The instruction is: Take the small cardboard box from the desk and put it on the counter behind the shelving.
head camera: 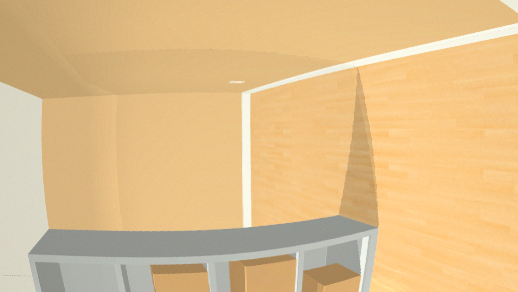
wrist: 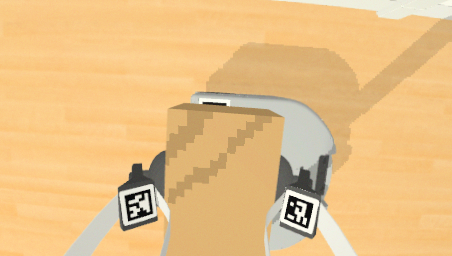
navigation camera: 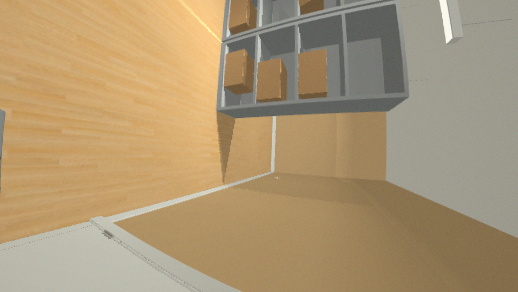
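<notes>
The small cardboard box is between the two finger pads in the wrist view, held upright above the robot's base. My gripper is shut on it, with a dark pad pressed against each side. Grey shelving stands at the bottom of the head view and the top of the navigation view, beside the wall. Its compartments hold several other cardboard boxes. The desk and the counter cannot be made out in these views.
The robot's light grey base stands on the wooden floor. Tan walls meet in a corner beside the shelving. A white door frame is at the lower left of the navigation view. A white object is at the wrist view's upper right.
</notes>
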